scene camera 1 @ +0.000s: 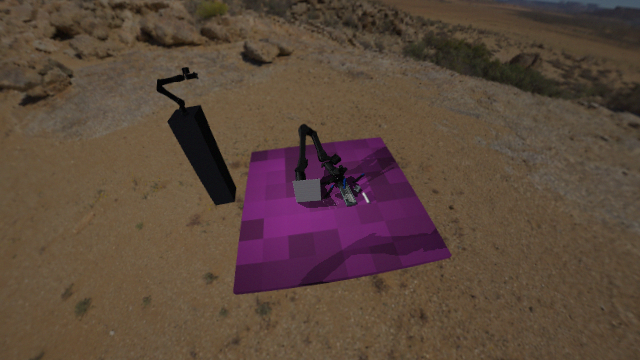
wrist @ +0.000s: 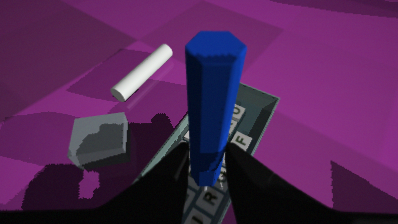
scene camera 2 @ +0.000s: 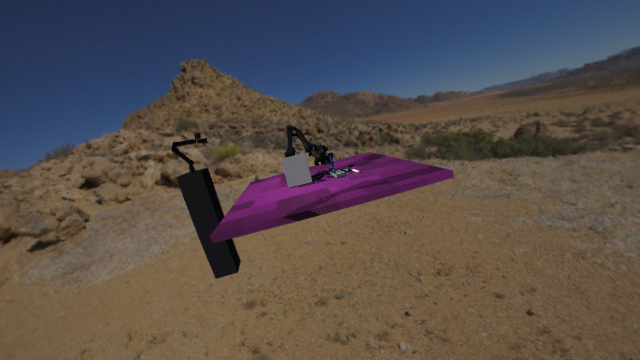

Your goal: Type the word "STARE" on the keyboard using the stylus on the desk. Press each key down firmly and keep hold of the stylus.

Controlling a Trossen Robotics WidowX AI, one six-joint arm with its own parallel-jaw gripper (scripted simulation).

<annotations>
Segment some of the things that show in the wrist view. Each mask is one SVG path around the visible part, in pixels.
My gripper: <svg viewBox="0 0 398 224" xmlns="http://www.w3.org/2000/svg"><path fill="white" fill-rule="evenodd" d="M226 143L226 176L236 224L398 224L398 214L336 211L288 183L287 180L274 173L237 144ZM189 142L178 144L140 179L100 207L93 209L0 211L0 224L181 224L188 189Z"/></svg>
A blue hexagonal stylus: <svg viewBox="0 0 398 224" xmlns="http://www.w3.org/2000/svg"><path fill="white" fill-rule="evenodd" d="M229 31L200 31L185 45L191 175L196 184L201 186L202 191L206 191L207 186L214 186L220 175L247 51L246 45Z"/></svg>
A white cylinder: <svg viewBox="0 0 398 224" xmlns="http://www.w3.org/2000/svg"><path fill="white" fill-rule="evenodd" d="M171 48L166 44L158 47L111 88L113 96L119 101L125 102L173 55Z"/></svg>
</annotations>
